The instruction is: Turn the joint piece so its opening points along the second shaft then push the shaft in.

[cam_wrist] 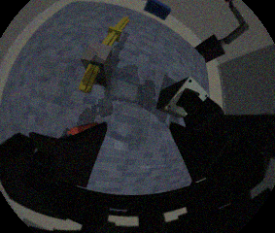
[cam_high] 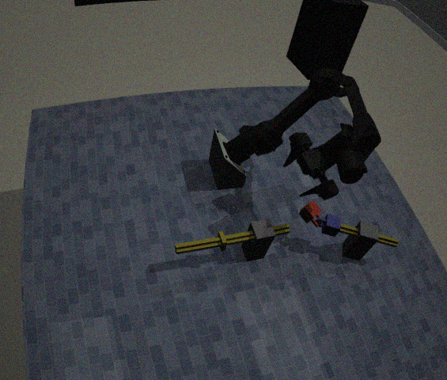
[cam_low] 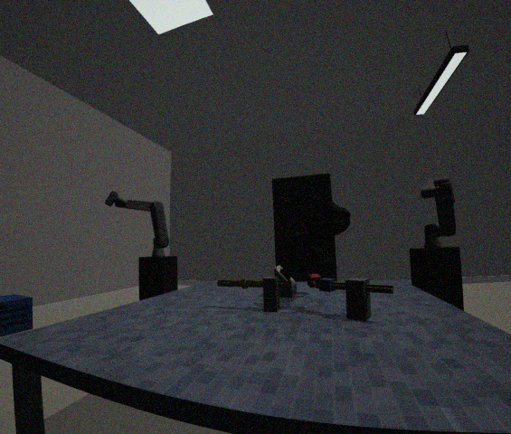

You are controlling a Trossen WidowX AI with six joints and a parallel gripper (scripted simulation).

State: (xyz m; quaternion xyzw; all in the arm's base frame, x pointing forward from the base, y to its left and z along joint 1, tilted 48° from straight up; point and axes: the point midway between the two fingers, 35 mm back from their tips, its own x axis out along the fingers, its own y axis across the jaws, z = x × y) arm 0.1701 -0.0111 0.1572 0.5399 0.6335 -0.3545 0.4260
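Right now my gripper tip is 8 cm short of the red joint piece, 5 cm above it and 4 cm to the right of it.
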